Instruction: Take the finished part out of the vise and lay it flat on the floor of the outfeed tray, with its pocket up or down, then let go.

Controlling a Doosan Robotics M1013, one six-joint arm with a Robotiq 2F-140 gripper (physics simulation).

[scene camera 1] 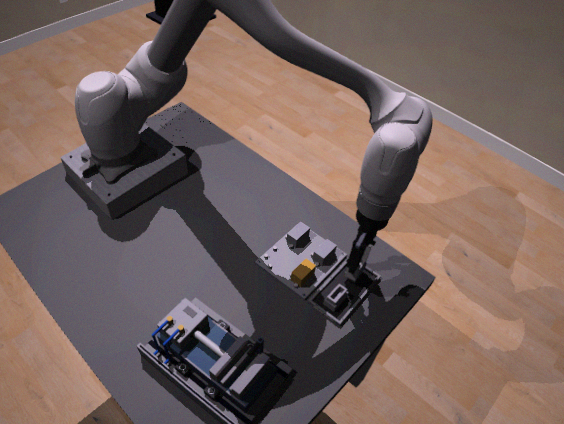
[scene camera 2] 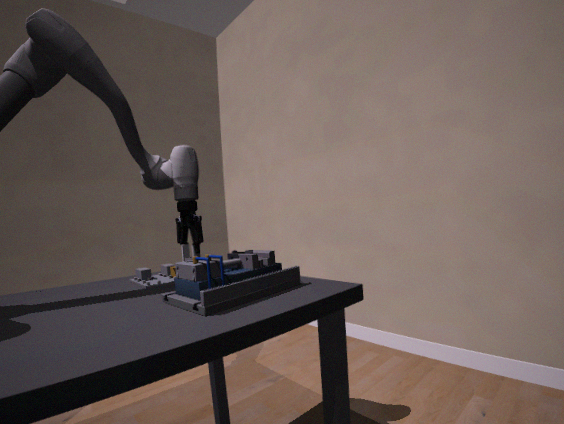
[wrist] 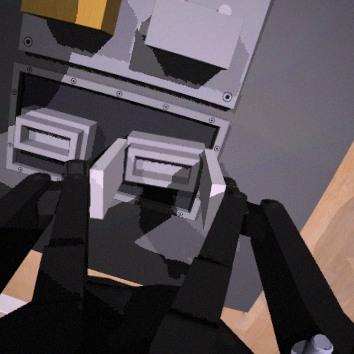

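Pixels of known places: gripper, fingertip midpoint: [scene camera 1: 355, 268] [wrist: 163, 161]; arm's base, origin of the base link: [scene camera 1: 119, 156].
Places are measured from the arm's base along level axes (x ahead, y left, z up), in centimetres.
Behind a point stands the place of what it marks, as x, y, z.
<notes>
My gripper [scene camera 1: 355, 273] {76.1, 21.5, -3.4} [scene camera 2: 191, 251] {76.1, 21.5, -3.4} [wrist: 163, 161] {76.1, 21.5, -3.4} points down inside the outline of the outfeed tray [scene camera 1: 361, 301] {82.4, 16.2, -6.3} [wrist: 142, 100] {72.5, 18.3, -5.9}. It is shut on the finished part [wrist: 165, 141] {74.5, 21.1, -3.2}, a light grey stepped block, with one finger pad on each end. Its rectangular pocket faces up towards the wrist camera, and it looks level. It is over the tray's right half in the wrist view, low over the floor; whether it touches is not clear. In scene camera 1 the fingers hide it. The vise [scene camera 1: 200, 360] {67.8, -23.9, -1.2} [scene camera 2: 235, 272] {67.3, -24.2, -1.2} stands apart, with no part visible between its jaws.
A similar grey part [scene camera 1: 330, 302] {77.6, 9.3, -4.2} [wrist: 86, 140] {76.9, 14.9, -4.5} lies pocket up in the tray, left of the held one in the wrist view. A light plate [scene camera 1: 285, 255] {58.9, 13.1, -6.3} beside the tray bears grey blocks [scene camera 1: 299, 234] [wrist: 195, 32] and a yellow block [scene camera 1: 303, 273] {67.7, 10.2, -2.8} [wrist: 65, 10] {67.8, 11.7, -2.7}.
</notes>
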